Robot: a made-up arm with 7 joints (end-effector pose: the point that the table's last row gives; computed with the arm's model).
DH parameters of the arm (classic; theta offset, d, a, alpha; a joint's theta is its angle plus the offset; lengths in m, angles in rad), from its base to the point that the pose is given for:
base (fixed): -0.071 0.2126 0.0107 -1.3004
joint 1: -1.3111 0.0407 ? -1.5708
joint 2: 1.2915 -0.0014 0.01 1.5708
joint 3: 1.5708 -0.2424 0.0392 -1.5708
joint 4: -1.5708 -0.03 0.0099 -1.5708
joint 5: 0 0.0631 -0.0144 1.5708
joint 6: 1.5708 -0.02 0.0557 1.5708
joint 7: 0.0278 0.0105 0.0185 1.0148
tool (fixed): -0.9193 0.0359 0 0
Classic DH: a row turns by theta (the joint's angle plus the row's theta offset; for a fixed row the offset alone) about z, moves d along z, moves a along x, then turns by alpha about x.
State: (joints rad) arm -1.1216 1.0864 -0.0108 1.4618 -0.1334 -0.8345 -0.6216
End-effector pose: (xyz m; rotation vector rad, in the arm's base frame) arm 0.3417 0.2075 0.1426 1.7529 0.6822 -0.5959
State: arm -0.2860 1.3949 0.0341 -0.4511 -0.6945 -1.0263 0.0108
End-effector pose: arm 0.0936 0.1615 0.1280 1.8149 -0.9239 -0.6169
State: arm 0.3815 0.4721 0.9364 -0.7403 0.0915 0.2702 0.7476
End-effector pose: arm 0.0392 0.1974 0.0475 1.2859 0.9637 0.9299
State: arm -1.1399 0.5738 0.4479 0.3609 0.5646 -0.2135 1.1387
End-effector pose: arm 0.3672 0.1124 0.2124 0.8783 0.1471 1.1675
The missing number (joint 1, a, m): -0.0421
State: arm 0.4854 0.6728 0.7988 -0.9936 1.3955 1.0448 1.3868
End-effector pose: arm -0.0225 0.2208 0.1406 -1.2428 -0.4436 -2.8375
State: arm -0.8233 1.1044 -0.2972 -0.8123 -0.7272 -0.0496 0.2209
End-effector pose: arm 0.1753 0.0703 0.1246 1.6472 -0.6037 -0.9056
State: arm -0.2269 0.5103 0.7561 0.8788 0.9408 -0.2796 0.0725
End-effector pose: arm 0.1557 0.2130 -0.1232 1.4303 1.7629 -0.4903
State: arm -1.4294 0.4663 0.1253 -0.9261 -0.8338 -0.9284 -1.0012
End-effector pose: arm 0.2016 0.0228 0.1653 -1.6419 2.4121 -0.6451
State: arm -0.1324 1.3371 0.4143 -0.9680 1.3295 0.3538 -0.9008
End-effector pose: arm 0.1528 0.2139 0.1336 -2.5378 -1.3919 -0.6469
